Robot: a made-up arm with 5 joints.
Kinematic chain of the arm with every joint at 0, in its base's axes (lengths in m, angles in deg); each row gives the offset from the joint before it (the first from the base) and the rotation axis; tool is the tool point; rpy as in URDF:
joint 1: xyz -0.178 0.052 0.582 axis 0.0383 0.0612 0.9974
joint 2: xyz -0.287 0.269 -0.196 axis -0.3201 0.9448 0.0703
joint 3: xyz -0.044 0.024 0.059 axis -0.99 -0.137 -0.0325
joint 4: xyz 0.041 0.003 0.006 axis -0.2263 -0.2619 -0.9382
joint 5: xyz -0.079 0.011 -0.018 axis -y
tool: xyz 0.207 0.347 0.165 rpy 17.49 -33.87 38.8
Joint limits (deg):
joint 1: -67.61..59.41
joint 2: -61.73..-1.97
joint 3: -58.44..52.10
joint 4: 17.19..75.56
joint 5: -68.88..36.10
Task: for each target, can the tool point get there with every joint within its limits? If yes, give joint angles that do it. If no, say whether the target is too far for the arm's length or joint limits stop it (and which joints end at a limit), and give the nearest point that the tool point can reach.
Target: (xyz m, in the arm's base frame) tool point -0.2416 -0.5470 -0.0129
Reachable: no: joint limits stop it (at a limit: joint 1, joint 2, joint 4, joint 5) | nearest point 0.0723 0.0199 0.3767 | short by 0.756 m
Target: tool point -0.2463 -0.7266 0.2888
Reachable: no: joint limits stop it (at a limit: joint 1, joint 2, joint 3, joint 4, joint 5) | nearest point -0.6339 -0.4046 0.7507 | short by 0.684 m
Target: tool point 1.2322 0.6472 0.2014
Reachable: no: too far | nearest point 0.4067 0.5001 0.3494 | short by 0.851 m
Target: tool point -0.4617 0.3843 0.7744
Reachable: yes | joints 27.51 -31.02 10.83 58.23 6.19
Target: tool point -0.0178 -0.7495 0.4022
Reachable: no: joint limits stop it (at a limit: joint 1, joint 2, joint 4, joint 5) | nearest point 0.0427 0.0124 0.4342 | short by 0.765 m
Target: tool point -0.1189 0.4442 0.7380
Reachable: yes | joints -18.06 -29.23 19.23 63.61 -3.65
